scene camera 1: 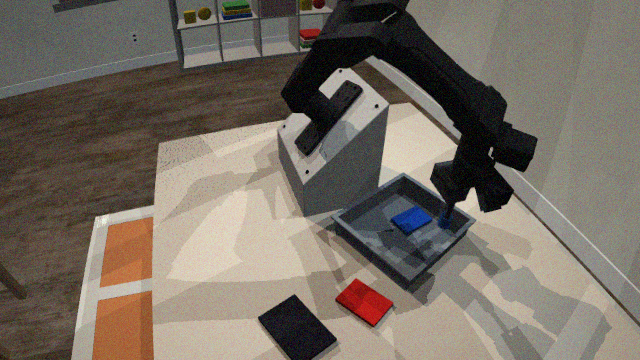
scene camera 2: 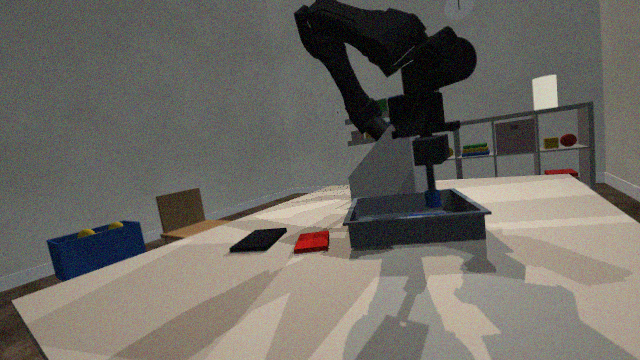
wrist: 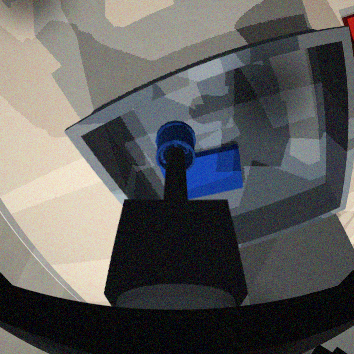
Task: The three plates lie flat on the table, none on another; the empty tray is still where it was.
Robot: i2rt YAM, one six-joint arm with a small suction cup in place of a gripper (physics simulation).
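Places are measured from the arm's base along level axes (x back, y right, z up), in centimetres.
Pixels of known places: hand, tool point: (scene camera 1: 443, 224) (scene camera 2: 433, 205) (wrist: 175, 138); arm's base, link origin: (scene camera 1: 329, 117) (scene camera 2: 390, 139).
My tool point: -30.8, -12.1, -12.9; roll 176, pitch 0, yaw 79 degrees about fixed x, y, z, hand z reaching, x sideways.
For each thing: its top centre in the pictures, then the offset to it from my tool point, as dx, dy, dz. Level surfaces: height alone.
- blue plate, top centre: (wrist: 203, 177) (scene camera 1: 412, 218) +8.0, +1.7, -4.6
- grey tray, top centre: (wrist: 247, 179) (scene camera 1: 406, 218) (scene camera 2: 406, 203) +5.9, +5.7, -0.8
- red plate, top centre: (scene camera 1: 364, 300) (scene camera 2: 312, 239) -5.5, +23.2, -4.9
- larger black plate, top centre: (scene camera 1: 296, 328) (scene camera 2: 260, 237) -5.0, +37.2, -4.9
- table, surface height: dz -5.8
The blue plate (scene camera 1: 411, 219) (wrist: 215, 172) lies flat inside the grey tray (scene camera 1: 371, 251) (scene camera 2: 417, 231) (wrist: 284, 217). The red plate (scene camera 1: 365, 301) (scene camera 2: 312, 241) lies flat on the table beside the tray, and its edge shows at the top right of the wrist view. The larger black plate (scene camera 1: 297, 327) (scene camera 2: 259, 240) lies flat on the table, apart from the red one. My gripper (scene camera 1: 445, 220) (scene camera 2: 433, 199) (wrist: 175, 145), a small blue suction cup, is open and carries nothing. It is over the tray's interior near one corner, to the side of the blue plate; its exact height is unclear.
The grey robot base (scene camera 1: 345, 165) stands on the table (scene camera 1: 210, 300) behind the tray. The tray walls rise around the cup. A wall (scene camera 1: 575, 100) runs along the table's right side in the first scene view. A shelf unit, a chair (scene camera 2: 181, 210) and a blue box (scene camera 2: 100, 250) stand beyond the table.
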